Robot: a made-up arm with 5 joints.
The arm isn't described. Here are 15 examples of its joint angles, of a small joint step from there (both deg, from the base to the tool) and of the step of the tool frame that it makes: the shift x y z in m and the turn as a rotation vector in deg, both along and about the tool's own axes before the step.
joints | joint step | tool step
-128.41 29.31 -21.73 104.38 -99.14 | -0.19 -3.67 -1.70 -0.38 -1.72 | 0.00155 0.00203 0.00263 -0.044 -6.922 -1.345
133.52 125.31 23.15 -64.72 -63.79 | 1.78 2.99 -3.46 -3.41 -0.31 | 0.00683 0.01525 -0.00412 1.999 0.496 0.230
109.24 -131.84 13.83 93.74 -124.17 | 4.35 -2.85 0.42 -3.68 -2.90 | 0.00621 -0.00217 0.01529 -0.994 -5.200 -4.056
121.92 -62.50 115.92 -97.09 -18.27 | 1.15 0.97 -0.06 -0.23 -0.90 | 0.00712 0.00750 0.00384 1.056 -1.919 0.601
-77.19 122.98 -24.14 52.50 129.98 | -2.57 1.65 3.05 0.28 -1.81 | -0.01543 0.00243 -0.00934 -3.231 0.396 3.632
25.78 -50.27 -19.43 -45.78 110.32 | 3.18 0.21 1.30 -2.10 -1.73 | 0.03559 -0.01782 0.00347 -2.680 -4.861 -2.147
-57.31 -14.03 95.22 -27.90 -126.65 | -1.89 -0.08 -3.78 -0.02 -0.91 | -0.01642 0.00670 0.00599 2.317 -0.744 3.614
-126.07 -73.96 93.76 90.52 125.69 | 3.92 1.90 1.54 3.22 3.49 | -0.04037 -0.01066 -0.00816 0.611 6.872 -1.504
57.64 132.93 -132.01 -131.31 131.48 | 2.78 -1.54 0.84 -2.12 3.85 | -0.01834 -0.01459 -0.00383 -3.899 4.346 -3.010
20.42 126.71 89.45 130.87 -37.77 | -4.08 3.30 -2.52 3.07 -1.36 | 0.00610 0.00085 0.00073 -1.687 -2.423 1.606
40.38 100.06 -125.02 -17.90 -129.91 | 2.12 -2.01 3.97 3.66 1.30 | 0.00531 -0.00177 0.00842 -2.374 -0.071 -0.183
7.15 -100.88 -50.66 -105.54 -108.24 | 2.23 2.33 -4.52 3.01 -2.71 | 0.00168 -0.01455 -0.00937 -4.545 -0.335 2.110
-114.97 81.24 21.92 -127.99 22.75 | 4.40 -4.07 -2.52 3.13 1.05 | -0.01305 0.07332 0.01679 8.334 3.773 -0.639
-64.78 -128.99 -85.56 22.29 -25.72 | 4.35 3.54 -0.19 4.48 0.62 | 0.00883 0.00802 0.01796 -1.622 4.160 -8.233
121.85 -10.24 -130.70 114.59 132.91 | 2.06 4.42 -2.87 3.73 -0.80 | -0.02089 0.02789 0.00688 3.583 1.177 3.951
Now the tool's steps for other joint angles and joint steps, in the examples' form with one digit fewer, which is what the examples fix.
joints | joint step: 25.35 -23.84 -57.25 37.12 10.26 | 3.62 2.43 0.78 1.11 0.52
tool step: -0.0076 0.0166 0.0074 4.72 -0.34 0.42
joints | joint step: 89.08 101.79 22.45 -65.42 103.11 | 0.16 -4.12 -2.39 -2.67 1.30
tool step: -0.0214 -0.0232 -0.0262 -1.93 7.34 -2.99
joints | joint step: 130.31 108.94 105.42 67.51 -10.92 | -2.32 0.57 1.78 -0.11 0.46
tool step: -0.0097 0.0029 0.0071 0.03 3.15 2.03
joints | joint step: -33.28 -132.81 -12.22 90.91 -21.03 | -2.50 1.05 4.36 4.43 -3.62
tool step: 0.0035 -0.0149 0.0195 -2.63 1.70 -1.55
